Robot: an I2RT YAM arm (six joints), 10 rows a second.
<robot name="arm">
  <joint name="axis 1" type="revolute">
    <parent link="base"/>
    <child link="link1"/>
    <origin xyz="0 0 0.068" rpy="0 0 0"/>
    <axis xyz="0 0 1"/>
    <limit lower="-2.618" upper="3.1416"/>
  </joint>
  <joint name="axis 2" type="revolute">
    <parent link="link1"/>
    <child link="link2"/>
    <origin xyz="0.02 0.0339 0.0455" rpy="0 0 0"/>
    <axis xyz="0 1 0"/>
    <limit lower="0" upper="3.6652"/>
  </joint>
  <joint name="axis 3" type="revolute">
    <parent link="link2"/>
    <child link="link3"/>
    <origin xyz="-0.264 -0.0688 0" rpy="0 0 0"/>
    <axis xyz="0 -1 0"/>
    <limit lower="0" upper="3.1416"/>
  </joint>
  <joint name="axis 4" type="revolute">
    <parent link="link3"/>
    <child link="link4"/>
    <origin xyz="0.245 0.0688 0.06" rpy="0 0 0"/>
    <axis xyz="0 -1 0"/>
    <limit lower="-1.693" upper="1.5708"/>
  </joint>
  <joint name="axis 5" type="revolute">
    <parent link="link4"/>
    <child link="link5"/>
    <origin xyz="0.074 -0.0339 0.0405" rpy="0 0 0"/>
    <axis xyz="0 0 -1"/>
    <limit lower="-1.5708" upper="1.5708"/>
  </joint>
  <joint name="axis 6" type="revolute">
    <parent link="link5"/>
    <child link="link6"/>
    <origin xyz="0.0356 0 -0.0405" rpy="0 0 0"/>
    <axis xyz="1 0 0"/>
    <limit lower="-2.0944" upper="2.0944"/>
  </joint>
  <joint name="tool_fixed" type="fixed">
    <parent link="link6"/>
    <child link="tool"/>
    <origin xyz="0 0 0" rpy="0 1.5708 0"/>
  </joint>
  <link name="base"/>
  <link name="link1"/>
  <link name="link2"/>
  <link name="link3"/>
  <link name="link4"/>
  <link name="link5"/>
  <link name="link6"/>
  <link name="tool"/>
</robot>
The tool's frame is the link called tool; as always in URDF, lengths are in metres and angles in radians.
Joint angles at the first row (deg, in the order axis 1, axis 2, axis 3, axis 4, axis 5, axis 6):
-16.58 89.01 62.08 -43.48 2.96 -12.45
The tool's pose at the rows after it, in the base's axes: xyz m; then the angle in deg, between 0 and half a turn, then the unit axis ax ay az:
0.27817 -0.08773 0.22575 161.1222 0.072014 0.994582 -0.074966
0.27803 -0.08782 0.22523 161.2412 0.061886 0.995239 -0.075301
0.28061 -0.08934 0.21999 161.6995 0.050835 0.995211 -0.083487
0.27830 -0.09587 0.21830 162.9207 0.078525 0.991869 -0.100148
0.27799 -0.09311 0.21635 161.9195 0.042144 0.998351 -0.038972
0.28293 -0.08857 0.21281 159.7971 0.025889 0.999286 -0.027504
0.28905 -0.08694 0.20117 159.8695 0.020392 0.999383 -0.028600
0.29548 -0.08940 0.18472 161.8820 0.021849 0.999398 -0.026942
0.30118 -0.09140 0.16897 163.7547 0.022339 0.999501 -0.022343
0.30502 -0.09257 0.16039 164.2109 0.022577 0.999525 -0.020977
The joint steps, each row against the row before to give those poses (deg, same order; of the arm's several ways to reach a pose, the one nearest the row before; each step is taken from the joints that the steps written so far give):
-0.44 -2.03 0.00 -1.27 1.05 3.00
-0.04 0.02 -0.08 0.04 -0.15 -1.18
-0.04 0.94 -0.31 1.09 0.76 -1.45
-1.07 0.33 0.00 -0.39 2.30 1.78
-0.44 0.11 -0.17 -0.52 -7.70 -3.35
0.92 0.30 -0.79 2.77 -1.81 -0.61
0.68 1.88 -0.87 2.73 0.26 0.00
-0.05 3.35 -0.16 1.51 0.37 0.02
-0.04 3.26 0.02 1.29 0.00 -0.02
0.00 1.79 0.01 1.31 -0.02 0.02

